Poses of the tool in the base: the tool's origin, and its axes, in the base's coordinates. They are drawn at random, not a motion.
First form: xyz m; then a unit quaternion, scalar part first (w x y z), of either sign.
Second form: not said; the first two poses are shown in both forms.
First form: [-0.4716 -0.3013 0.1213 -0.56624 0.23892 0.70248 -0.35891]
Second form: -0.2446 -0.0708 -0.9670 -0.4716; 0.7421 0.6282 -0.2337 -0.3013; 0.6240 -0.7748 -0.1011 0.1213; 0 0 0 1
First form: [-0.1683 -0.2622 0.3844 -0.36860 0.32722 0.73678 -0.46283]
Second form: -0.5141 0.1410 -0.8461 -0.1683; 0.8234 0.3574 -0.4408 -0.2622; 0.2403 -0.9232 -0.2998 0.3844; 0 0 0 1
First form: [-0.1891 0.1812 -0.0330 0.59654 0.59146 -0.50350 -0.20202]
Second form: 0.4114 -0.3546 -0.8397 -0.1891; -0.8366 0.2187 -0.5022 0.1812; 0.3617 0.9091 -0.2067 -0.0330; 0 0 0 1
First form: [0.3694 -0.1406 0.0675 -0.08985 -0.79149 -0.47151 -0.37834]
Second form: 0.2691 0.6784 0.6836 0.3694; 0.8144 -0.5392 0.2146 -0.1406; 0.5142 0.4990 -0.6976 0.0675; 0 0 0 1
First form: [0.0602 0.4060 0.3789 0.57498 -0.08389 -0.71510 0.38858]
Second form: -0.3247 -0.3269 -0.8875 0.0602; 0.5668 0.6839 -0.4593 0.4060; 0.7571 -0.6522 -0.0368 0.3789; 0 0 0 1
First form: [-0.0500 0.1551 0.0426 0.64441 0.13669 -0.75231 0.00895]
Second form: -0.1321 -0.2172 -0.9671 -0.0500; -0.1941 0.9625 -0.1896 0.1551; 0.9720 0.1627 -0.1693 0.0426; 0 0 0 1
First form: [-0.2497 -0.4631 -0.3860 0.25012 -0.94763 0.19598 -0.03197]
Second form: 0.9211 -0.3554 0.1586 -0.2497; -0.3874 -0.7981 0.4615 -0.4631; -0.0374 -0.4866 -0.8728 -0.3860; 0 0 0 1
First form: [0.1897 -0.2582 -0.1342 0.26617 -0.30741 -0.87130 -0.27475]
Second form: -0.6693 0.6820 -0.2949 0.1897; 0.3894 0.6600 0.6424 -0.2582; 0.6328 0.3151 -0.7073 -0.1342; 0 0 0 1
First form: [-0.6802 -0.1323 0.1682 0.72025 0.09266 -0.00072 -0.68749]
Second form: 0.0547 0.9902 -0.1284 -0.6802; -0.9905 0.0375 -0.1325 -0.1323; -0.1264 0.1345 0.9828 0.1682; 0 0 0 1
